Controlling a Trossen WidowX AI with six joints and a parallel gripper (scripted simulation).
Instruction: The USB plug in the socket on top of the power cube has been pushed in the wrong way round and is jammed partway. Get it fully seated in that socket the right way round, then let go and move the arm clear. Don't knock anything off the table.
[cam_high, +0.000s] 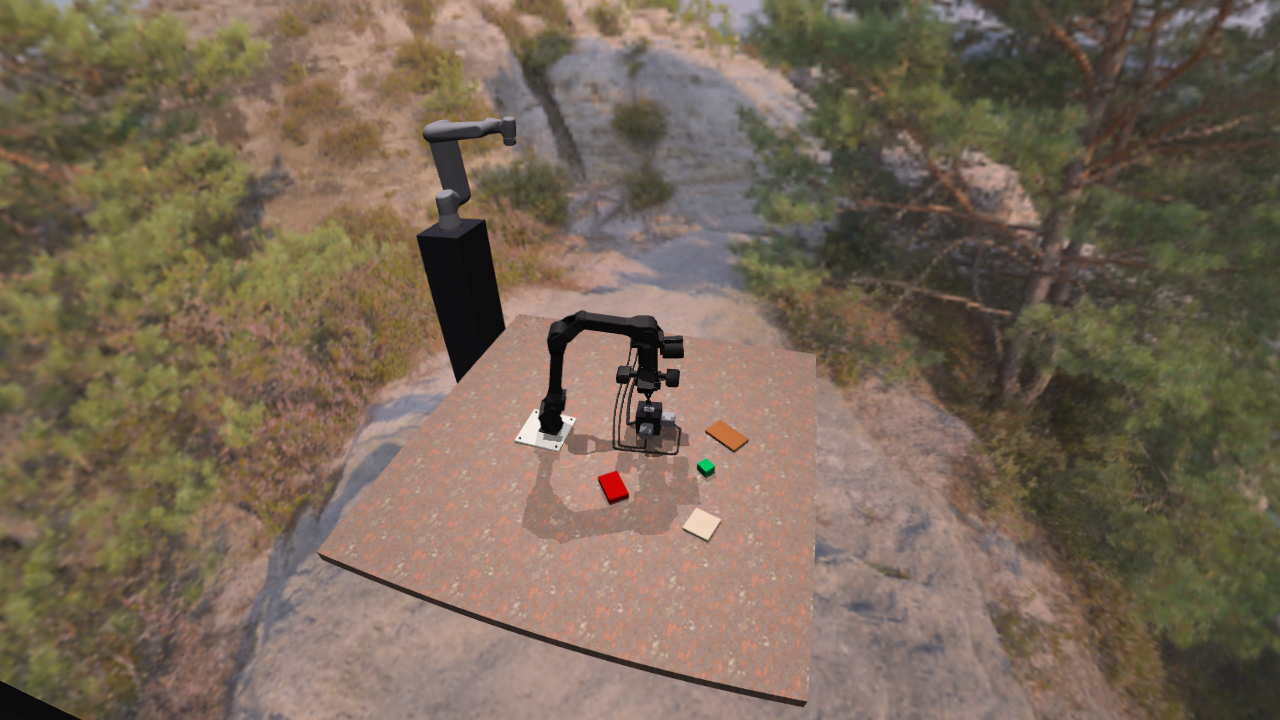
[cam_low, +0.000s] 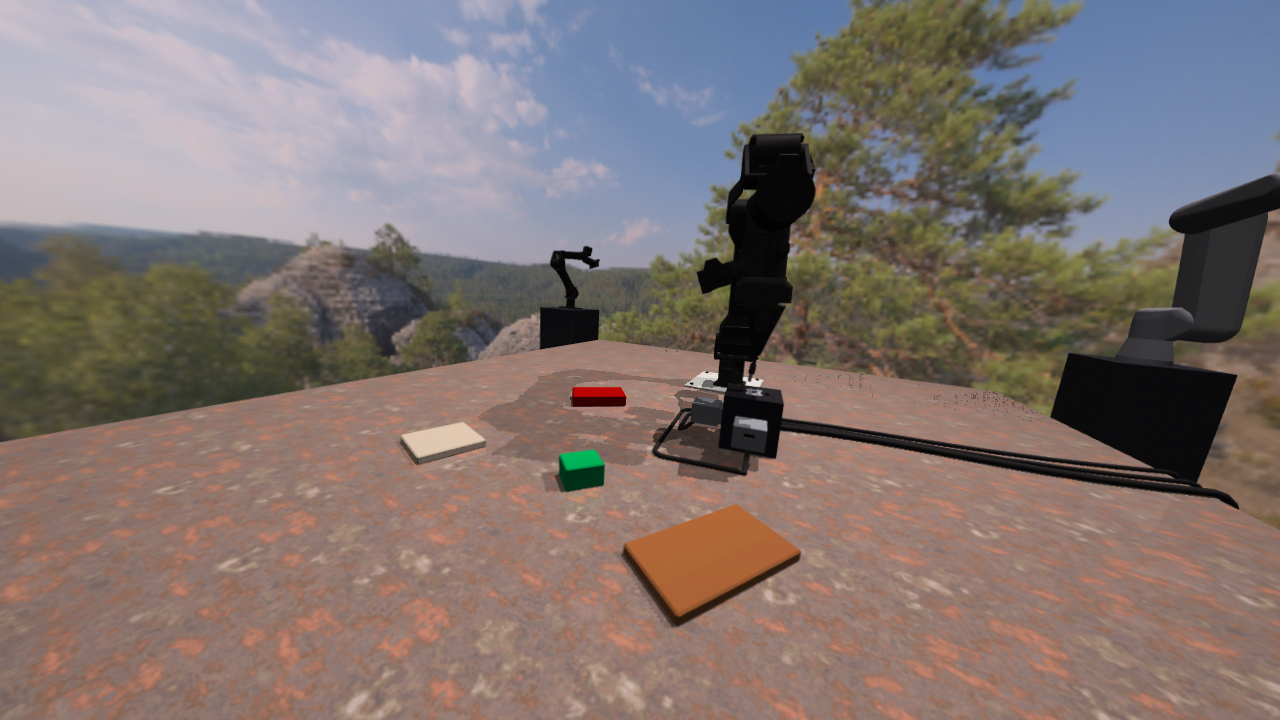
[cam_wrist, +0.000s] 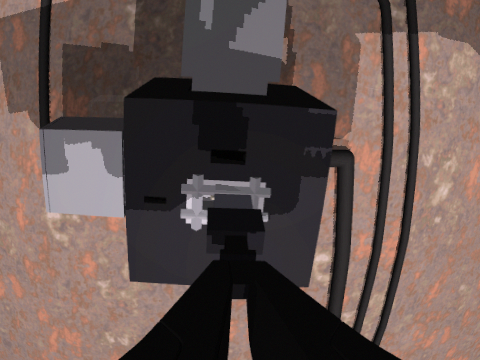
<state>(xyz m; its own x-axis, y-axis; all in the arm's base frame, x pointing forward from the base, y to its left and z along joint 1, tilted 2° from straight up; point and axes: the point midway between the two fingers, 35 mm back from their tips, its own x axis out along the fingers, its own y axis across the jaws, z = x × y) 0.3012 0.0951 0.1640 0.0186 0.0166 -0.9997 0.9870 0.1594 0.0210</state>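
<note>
Right now the dark USB plug is 20 mm below my gripper tip. Round my gripper tip: USB socket: 60 mm below; then green cube: 220 mm ahead, 140 mm to the right, 120 mm below; then brown plate: 250 mm ahead, 120 mm below, 20 mm to the left.
</note>
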